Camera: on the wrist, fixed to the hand. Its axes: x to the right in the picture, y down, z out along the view.
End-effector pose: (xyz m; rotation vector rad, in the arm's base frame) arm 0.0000 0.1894 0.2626 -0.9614 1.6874 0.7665
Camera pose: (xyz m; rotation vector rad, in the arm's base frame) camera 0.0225 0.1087 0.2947 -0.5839 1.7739 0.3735
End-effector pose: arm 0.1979 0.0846 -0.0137 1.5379 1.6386 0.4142
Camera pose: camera 0.1085 0.0786 -0.0094 1.9197 1.7723 0.0338
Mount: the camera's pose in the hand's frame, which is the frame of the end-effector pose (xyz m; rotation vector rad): -0.0155 -0.0572 -0.0673 0.4732 -0.0158 0.0482
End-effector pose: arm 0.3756 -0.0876 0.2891 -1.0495 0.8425 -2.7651
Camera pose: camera 0.3523 -0.0037 0.2678 -0.9389 0.1835 -2.7050
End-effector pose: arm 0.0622 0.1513 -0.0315 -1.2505 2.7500 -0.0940
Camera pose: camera 0.1060 0.1259 0.0425 -1.0441 2.5243 -0.6801
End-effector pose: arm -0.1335 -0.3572 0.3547 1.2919 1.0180 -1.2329
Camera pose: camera -0.1840 -0.2832 0.3590 1.6511 0.6979 -1.4991
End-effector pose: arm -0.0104 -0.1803 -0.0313 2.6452 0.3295 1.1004
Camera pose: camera -0.0756 -0.1212 -0.0140 -2.7246 -0.5216 -0.9987
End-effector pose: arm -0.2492 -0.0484 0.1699 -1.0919 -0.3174 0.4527
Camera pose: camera -0.2204 -0.1303 0.1922 -0.6356 -0.1839 0.5465
